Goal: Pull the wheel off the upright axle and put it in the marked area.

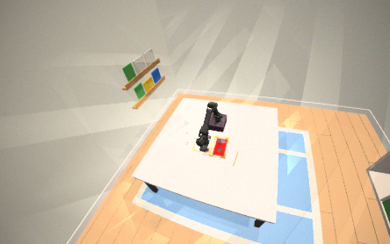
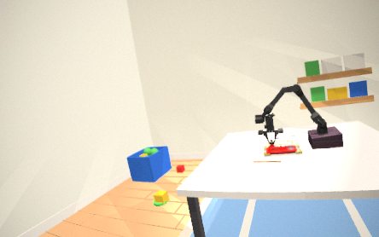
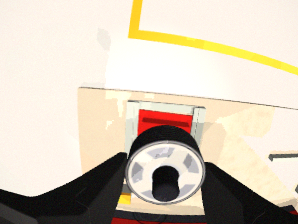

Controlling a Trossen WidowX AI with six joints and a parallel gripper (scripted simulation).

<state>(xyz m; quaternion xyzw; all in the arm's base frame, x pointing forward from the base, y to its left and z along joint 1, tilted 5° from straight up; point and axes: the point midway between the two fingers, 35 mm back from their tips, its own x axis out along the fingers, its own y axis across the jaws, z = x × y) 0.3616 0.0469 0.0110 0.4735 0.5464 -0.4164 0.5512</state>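
Right now my gripper tip is right at the wheel. Also, from my gripper tip: thin stick (300 mm to the left, 40 mm below, 40 mm behind).
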